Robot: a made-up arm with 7 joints. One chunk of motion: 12 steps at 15 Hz.
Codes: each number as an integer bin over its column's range. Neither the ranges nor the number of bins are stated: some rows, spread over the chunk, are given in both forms.
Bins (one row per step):
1: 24 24 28 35 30 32 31
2: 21 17 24 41 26 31 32
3: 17 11 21 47 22 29 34
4: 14 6 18 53 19 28 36
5: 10 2 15 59 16 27 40
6: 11 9 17 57 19 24 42
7: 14 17 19 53 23 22 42
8: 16 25 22 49 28 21 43
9: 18 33 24 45 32 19 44
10: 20 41 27 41 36 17 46
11: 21 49 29 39 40 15 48
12: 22 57 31 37 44 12 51
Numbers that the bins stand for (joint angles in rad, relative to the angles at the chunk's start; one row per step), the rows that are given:
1: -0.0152 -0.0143 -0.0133 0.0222 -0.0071 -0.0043 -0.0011
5: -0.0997 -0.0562 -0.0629 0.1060 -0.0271 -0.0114 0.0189
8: -0.0635 -0.0124 -0.0362 0.0711 -0.0100 -0.0200 0.0256
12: -0.0273 0.0486 -0.0019 0.0292 0.0129 -0.0329 0.0433
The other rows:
2: -0.0333 -0.0276 -0.0286 0.0432 -0.0129 -0.0057 0.0011
3: -0.0575 -0.0390 -0.0400 0.0641 -0.0186 -0.0086 0.0056
4: -0.0756 -0.0486 -0.0514 0.0851 -0.0229 -0.0100 0.0100
6: -0.0937 -0.0429 -0.0552 0.0990 -0.0229 -0.0157 0.0233
7: -0.0756 -0.0276 -0.0476 0.0851 -0.0171 -0.0186 0.0233
9: -0.0514 0.0029 -0.0286 0.0571 -0.0043 -0.0229 0.0278
10: -0.0394 0.0181 -0.0171 0.0432 0.0014 -0.0257 0.0322
11: -0.0333 0.0333 -0.0095 0.0362 0.0071 -0.0286 0.0367

